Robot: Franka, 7 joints.
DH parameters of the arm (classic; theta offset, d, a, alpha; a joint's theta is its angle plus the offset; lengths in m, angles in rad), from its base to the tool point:
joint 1: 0 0.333 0 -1.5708
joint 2: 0 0 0 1.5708
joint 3: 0 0.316 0.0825 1.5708
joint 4: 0 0 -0.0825 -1.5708
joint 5: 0 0.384 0 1.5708
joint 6: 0 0 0.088 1.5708
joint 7: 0 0.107 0 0
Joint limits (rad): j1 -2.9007..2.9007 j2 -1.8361..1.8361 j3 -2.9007..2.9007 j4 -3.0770..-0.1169 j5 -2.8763..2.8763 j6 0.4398..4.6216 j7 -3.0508..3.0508
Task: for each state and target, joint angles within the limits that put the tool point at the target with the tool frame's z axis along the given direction. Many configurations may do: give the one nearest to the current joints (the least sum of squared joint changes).
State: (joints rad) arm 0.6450 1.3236 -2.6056 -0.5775 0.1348 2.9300 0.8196
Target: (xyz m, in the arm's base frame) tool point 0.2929 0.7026 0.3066 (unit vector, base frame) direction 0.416 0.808 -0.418
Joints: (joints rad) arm 1.2181 1.4963 -2.9007 -0.1189 -0.3903 3.7693 0.8196
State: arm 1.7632 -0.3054 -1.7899 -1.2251 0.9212 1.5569 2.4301
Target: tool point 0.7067 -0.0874 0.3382 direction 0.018 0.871 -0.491
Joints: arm 2.3259 -0.8811 -2.2769 -1.3746 0.4413 1.8651 2.4301
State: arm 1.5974 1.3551 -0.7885 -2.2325 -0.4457 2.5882 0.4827
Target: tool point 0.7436 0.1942 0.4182 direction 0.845 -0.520 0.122
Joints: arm 1.0761 1.3331 -1.5624 -1.4047 -0.6371 2.9036 0.4827
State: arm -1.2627 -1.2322 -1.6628 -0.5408 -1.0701 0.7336 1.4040
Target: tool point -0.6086 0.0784 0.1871 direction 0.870 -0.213 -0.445
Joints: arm -0.8520 -1.5892 -1.6578 -1.1316 -0.8338 0.7436 1.4040
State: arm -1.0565 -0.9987 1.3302 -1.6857 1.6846 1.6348 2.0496
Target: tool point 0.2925 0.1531 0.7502 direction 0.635 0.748 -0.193
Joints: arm -0.8966 -1.2264 0.4830 -2.2808 1.8090 1.6727 2.0496
